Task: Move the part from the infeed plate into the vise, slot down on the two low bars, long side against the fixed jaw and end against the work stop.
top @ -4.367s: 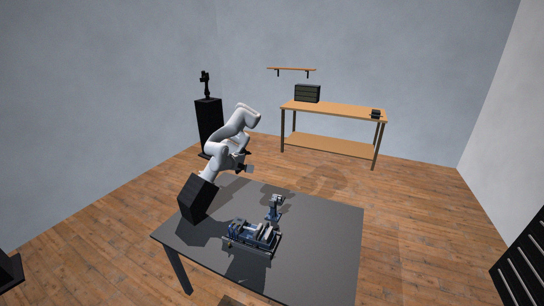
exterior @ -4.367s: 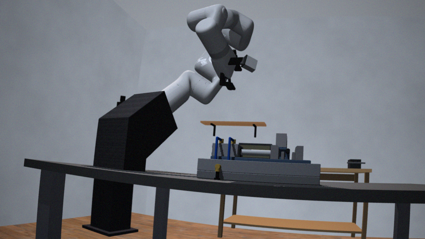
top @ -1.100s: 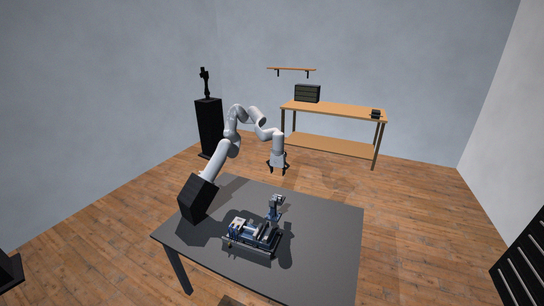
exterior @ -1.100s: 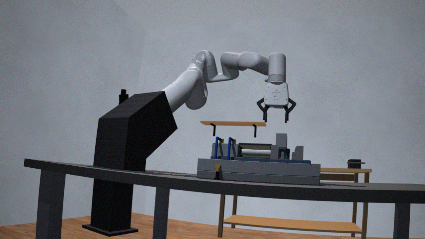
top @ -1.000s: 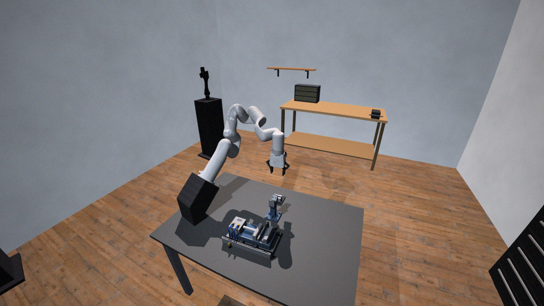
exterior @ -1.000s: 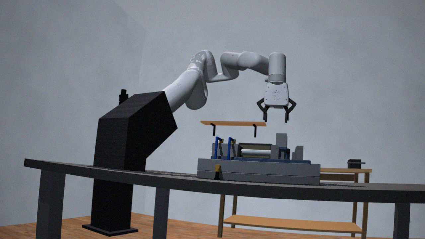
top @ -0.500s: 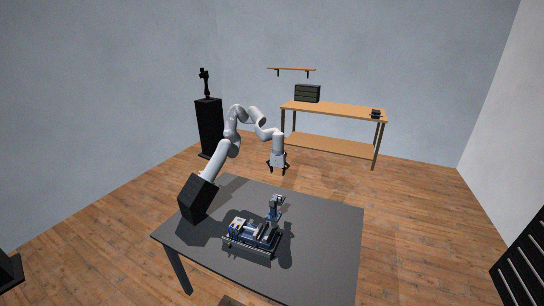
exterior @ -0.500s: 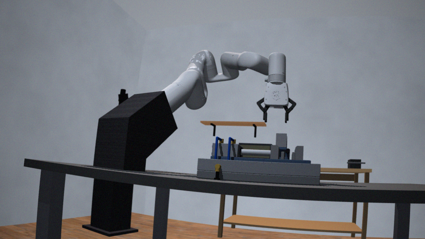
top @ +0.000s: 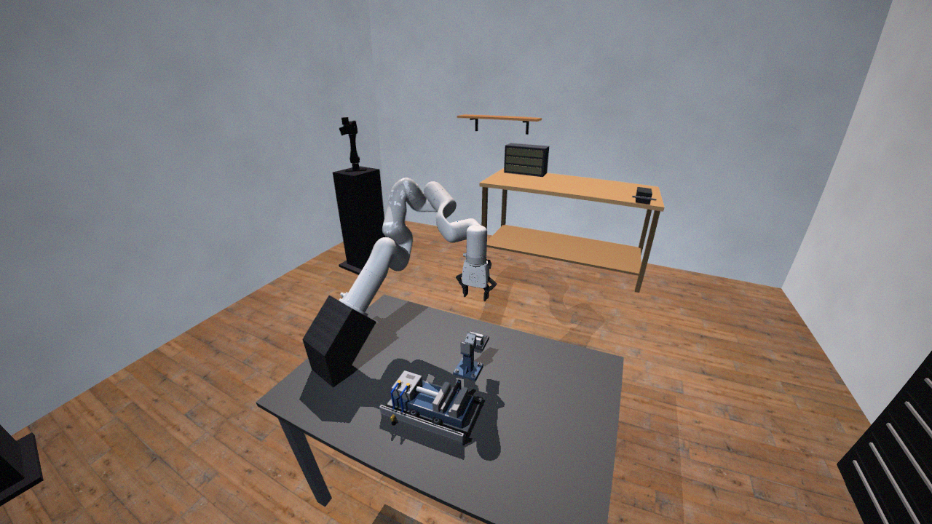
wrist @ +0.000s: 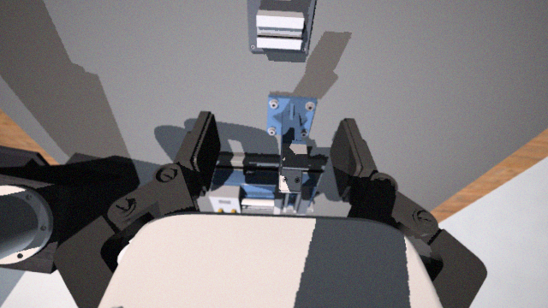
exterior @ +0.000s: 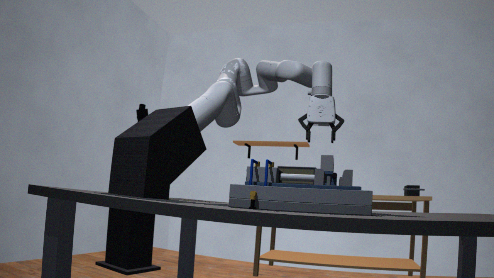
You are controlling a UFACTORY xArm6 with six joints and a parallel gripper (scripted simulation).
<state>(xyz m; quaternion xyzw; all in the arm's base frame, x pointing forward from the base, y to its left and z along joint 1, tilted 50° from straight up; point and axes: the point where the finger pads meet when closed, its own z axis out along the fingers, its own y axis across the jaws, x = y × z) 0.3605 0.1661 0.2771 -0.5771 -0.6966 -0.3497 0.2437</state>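
Now: hand 22 cm above the part. The rest, counted from my hand: air cylinder rod 5 cm ahead, 38 cm to the right, 17 cm below; then moving jaw 10 cm ahead, 37 cm to the right, 17 cm below; then work stop 13 cm ahead, 32 cm to the right, 16 cm below.
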